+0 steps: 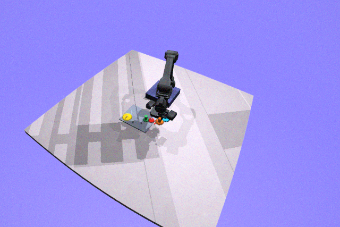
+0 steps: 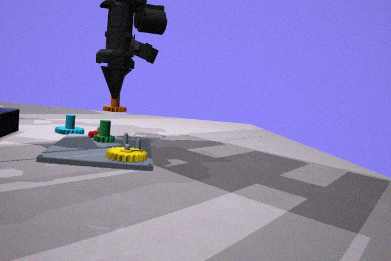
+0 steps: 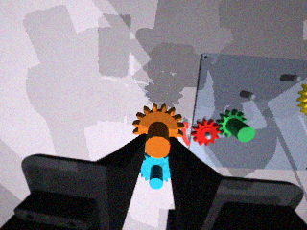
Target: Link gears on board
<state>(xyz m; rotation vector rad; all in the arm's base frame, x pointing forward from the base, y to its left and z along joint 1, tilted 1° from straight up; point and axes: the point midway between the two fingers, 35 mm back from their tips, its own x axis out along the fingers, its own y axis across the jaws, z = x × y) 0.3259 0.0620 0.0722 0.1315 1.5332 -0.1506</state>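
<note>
My gripper tip is 10 cm to the left of the green gear, 6 cm above it and 2 cm past it. From my gripper tip the other things lie so: red arrow 8 cm below, 4 cm to the right, 3 cm behind; orange gear 1 cm below; red gear 7 cm to the right, 7 cm below, 3 cm behind.
</note>
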